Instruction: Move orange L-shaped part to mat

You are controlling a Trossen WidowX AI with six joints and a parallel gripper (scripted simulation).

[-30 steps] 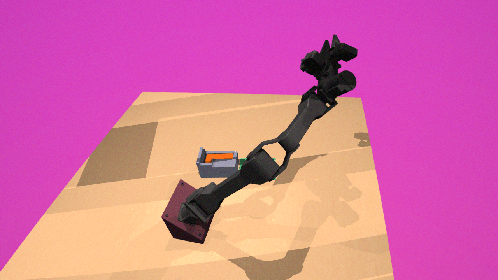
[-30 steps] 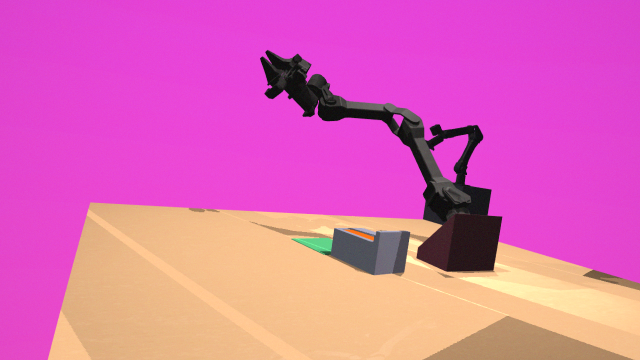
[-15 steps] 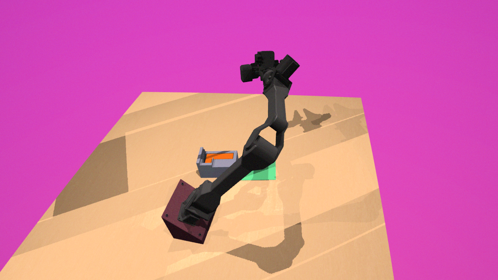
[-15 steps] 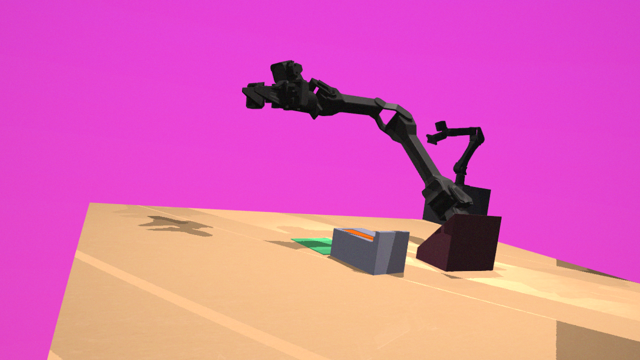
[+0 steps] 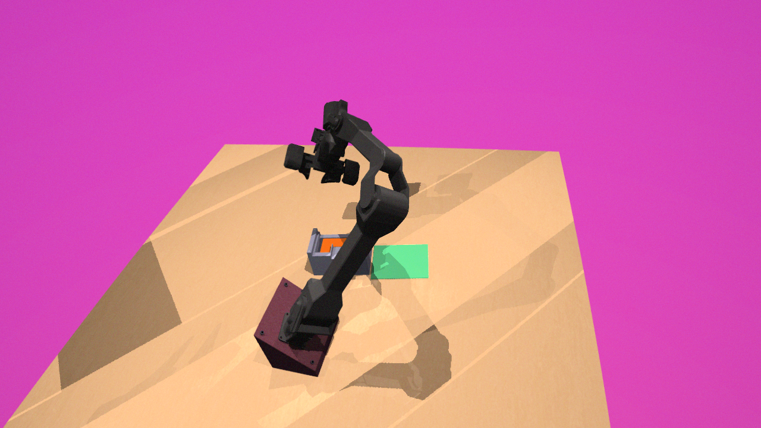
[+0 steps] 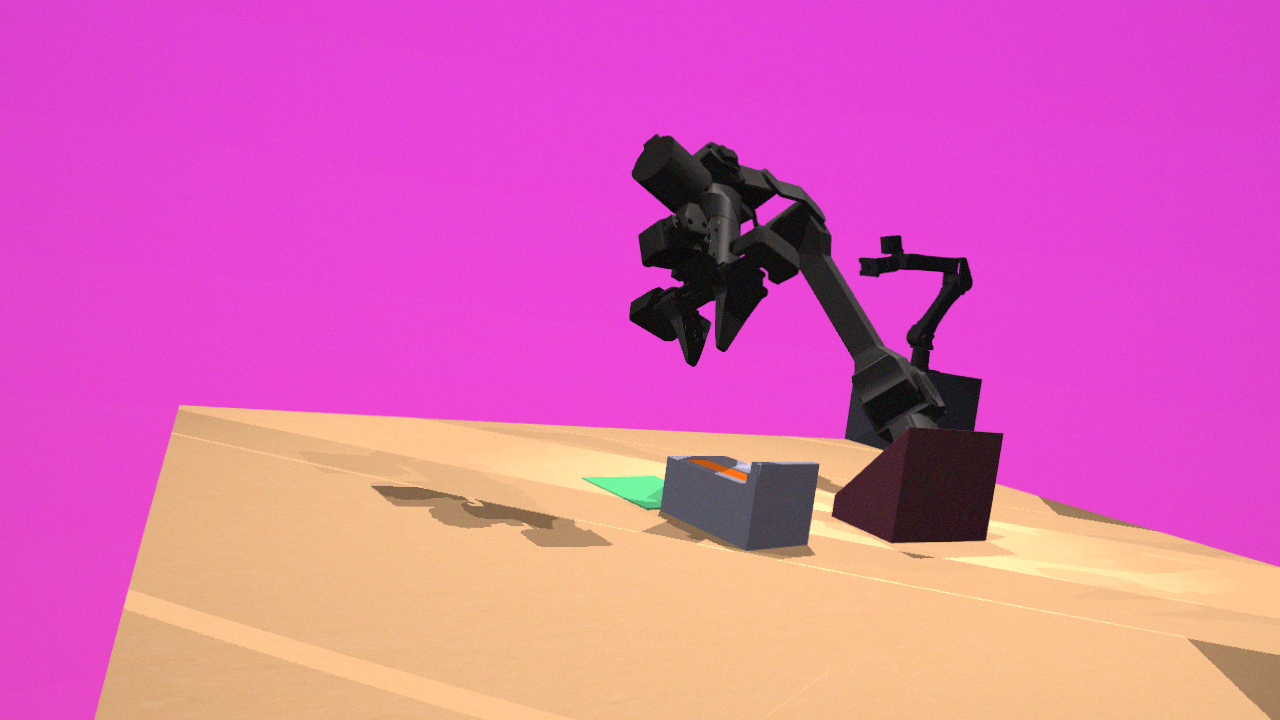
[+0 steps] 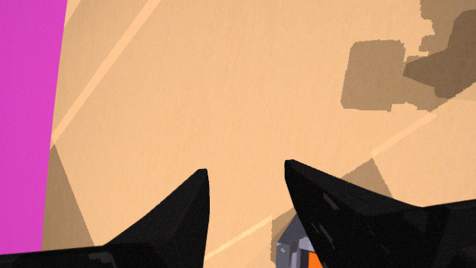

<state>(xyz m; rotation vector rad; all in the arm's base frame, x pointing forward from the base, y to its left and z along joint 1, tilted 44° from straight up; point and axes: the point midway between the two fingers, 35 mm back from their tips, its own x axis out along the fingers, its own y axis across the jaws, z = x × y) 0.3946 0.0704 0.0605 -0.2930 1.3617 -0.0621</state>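
The orange L-shaped part lies 120 mm behind my gripper tip, 60 mm to the right of it and 140 mm below it. The rest, counted from my gripper tip: green mat 110 mm behind, 230 mm to the right, 210 mm below.
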